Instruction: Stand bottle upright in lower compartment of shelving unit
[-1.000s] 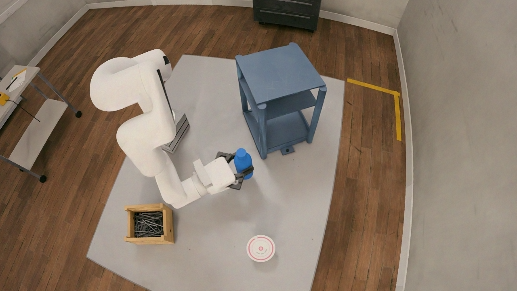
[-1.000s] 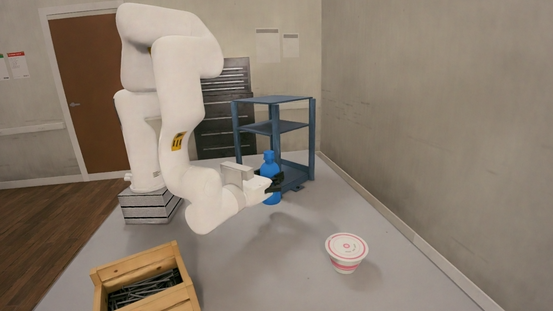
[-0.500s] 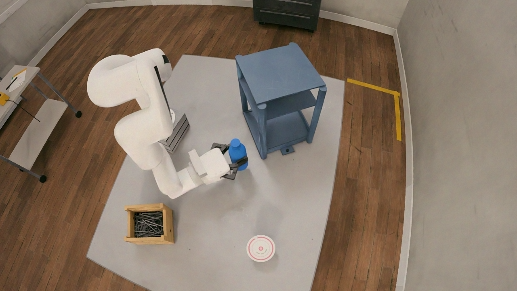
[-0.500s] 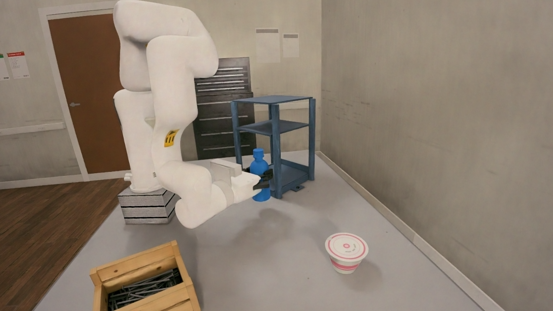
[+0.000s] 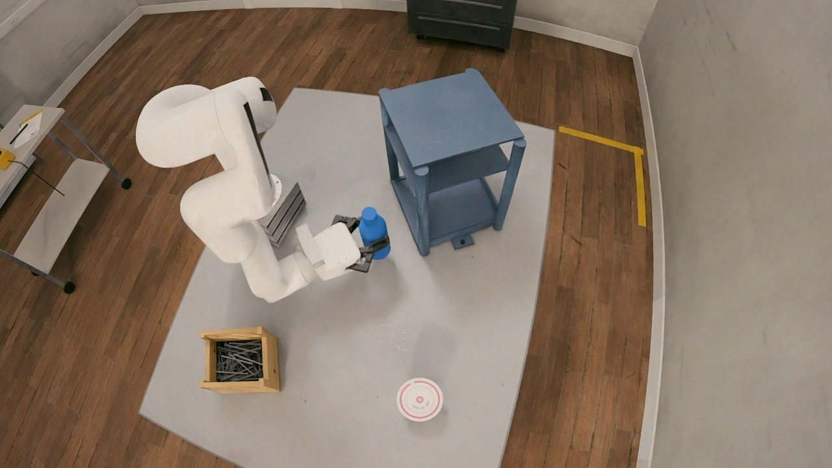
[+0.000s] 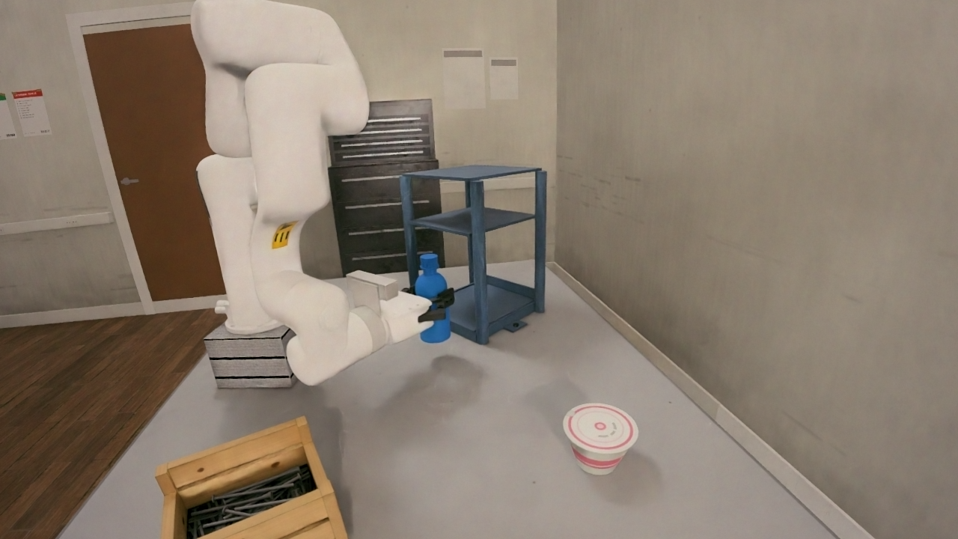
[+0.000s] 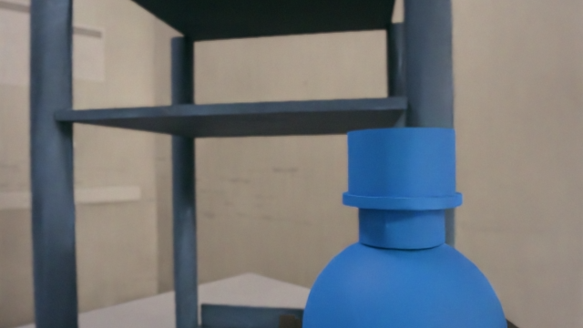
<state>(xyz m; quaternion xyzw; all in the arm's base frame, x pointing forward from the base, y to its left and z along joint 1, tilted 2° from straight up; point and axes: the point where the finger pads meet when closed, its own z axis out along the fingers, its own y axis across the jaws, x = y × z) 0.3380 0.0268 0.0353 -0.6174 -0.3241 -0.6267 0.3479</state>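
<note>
Right now my hand is 80 mm short of the blue shelving unit, 210 mm to the right of it and 30 mm below it. From my hand the other things lie so: blue bottle (20 mm above).
</note>
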